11 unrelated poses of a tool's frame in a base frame.
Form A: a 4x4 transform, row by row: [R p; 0 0 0 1], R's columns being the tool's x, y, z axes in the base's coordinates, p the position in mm. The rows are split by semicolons.
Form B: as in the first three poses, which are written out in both.
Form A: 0.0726 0.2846 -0.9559 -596.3; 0.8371 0.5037 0.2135 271.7; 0.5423 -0.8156 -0.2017 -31.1; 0 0 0 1
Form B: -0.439 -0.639 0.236 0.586 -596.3 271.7 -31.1
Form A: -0.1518 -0.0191 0.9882 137.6; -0.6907 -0.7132 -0.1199 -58.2; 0.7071 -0.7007 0.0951 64.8; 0 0 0 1
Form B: -0.605 0.293 -0.700 0.240 137.6 -58.2 64.8
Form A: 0.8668 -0.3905 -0.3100 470.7; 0.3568 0.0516 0.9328 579.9; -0.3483 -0.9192 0.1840 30.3; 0 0 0 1
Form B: -0.639 0.013 0.258 0.725 470.7 579.9 30.3
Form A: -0.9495 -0.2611 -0.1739 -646.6; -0.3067 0.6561 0.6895 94.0; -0.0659 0.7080 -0.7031 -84.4; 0 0 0 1
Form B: 0.156 -0.909 -0.384 0.030 -646.6 94.0 -84.4
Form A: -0.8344 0.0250 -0.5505 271.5; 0.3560 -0.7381 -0.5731 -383.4; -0.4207 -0.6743 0.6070 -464.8; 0 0 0 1
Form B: -0.272 -0.350 0.892 0.093 271.5 -383.4 -464.8
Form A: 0.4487 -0.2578 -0.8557 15.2; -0.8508 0.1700 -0.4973 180.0; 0.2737 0.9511 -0.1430 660.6; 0 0 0 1
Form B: 0.596 -0.465 -0.244 0.607 15.2 180.0 660.6
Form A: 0.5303 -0.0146 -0.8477 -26.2; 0.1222 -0.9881 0.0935 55.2; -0.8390 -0.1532 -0.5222 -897.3; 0 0 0 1
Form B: -0.872 -0.031 0.484 0.071 -26.2 55.2 -897.3
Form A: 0.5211 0.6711 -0.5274 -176.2; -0.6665 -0.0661 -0.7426 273.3; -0.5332 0.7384 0.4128 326.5; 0 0 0 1
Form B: 0.542 0.002 -0.489 0.683 -176.2 273.3 326.5
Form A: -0.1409 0.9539 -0.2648 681.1; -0.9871 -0.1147 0.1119 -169.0; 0.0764 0.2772 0.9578 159.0; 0 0 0 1
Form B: 0.063 -0.131 -0.744 0.652 681.1 -169.0 159.0
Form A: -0.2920 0.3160 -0.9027 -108.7; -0.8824 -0.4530 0.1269 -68.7; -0.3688 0.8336 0.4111 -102.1; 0 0 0 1
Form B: 0.433 -0.327 -0.734 0.408 -108.7 -68.7 -102.1
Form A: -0.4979 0.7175 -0.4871 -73.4; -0.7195 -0.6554 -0.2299 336.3; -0.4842 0.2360 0.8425 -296.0; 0 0 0 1
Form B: 0.281 -0.002 -0.865 0.415 -73.4 336.3 -296.0
